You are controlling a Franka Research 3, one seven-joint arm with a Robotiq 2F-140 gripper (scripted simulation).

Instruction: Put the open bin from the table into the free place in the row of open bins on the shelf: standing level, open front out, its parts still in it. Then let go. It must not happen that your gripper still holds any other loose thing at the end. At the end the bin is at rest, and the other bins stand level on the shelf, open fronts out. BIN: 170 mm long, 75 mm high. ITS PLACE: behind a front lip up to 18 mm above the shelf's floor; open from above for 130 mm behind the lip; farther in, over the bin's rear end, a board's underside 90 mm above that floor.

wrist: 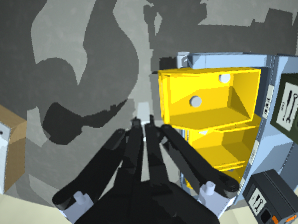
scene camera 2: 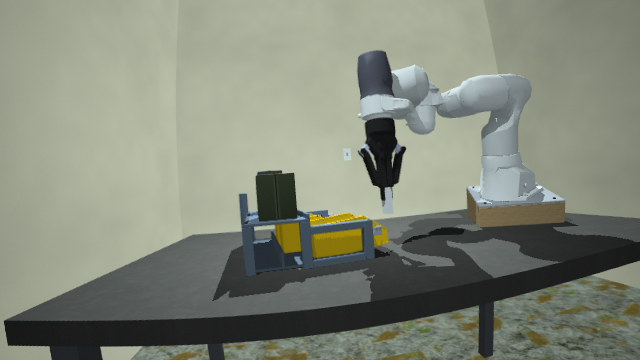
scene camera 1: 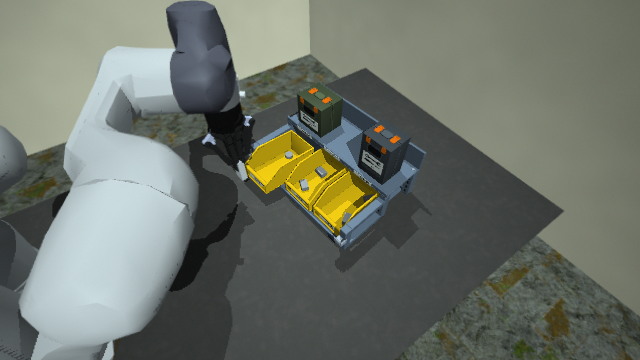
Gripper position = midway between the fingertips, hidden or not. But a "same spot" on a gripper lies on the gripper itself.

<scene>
my gripper: wrist; scene camera 2; scene camera 1 242, 176
same spot on my gripper: (wrist: 217, 190) = (scene camera 2: 366, 150)
</scene>
